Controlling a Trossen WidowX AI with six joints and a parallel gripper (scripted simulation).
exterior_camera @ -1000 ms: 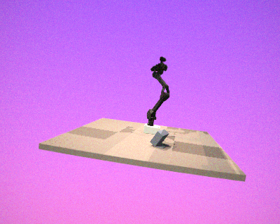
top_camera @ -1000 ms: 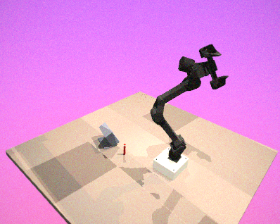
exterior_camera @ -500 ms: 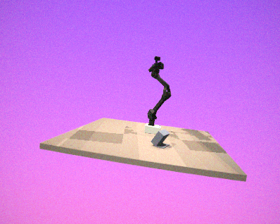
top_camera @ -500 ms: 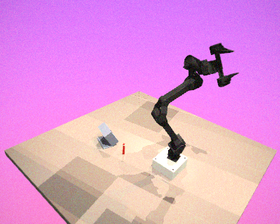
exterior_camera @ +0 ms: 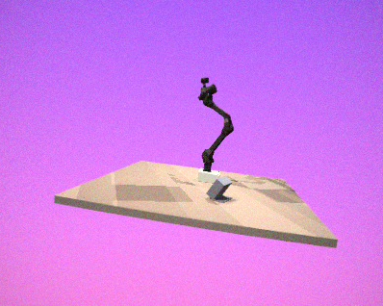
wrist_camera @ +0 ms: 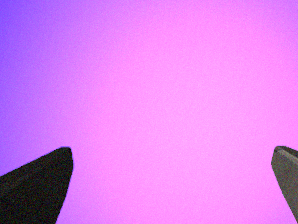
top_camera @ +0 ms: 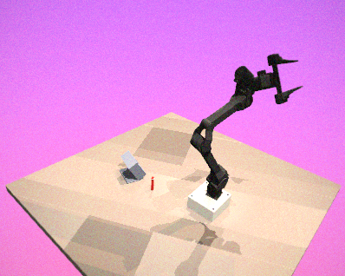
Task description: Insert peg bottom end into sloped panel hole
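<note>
Now: the red square peg 650 mm below my gripper tip, 520 mm ahead of it and 180 mm to the left of it. From my gripper tip the other things lie so: grey sloped panel: 680 mm ahead, 640 mm below, 140 mm to the left.
</note>
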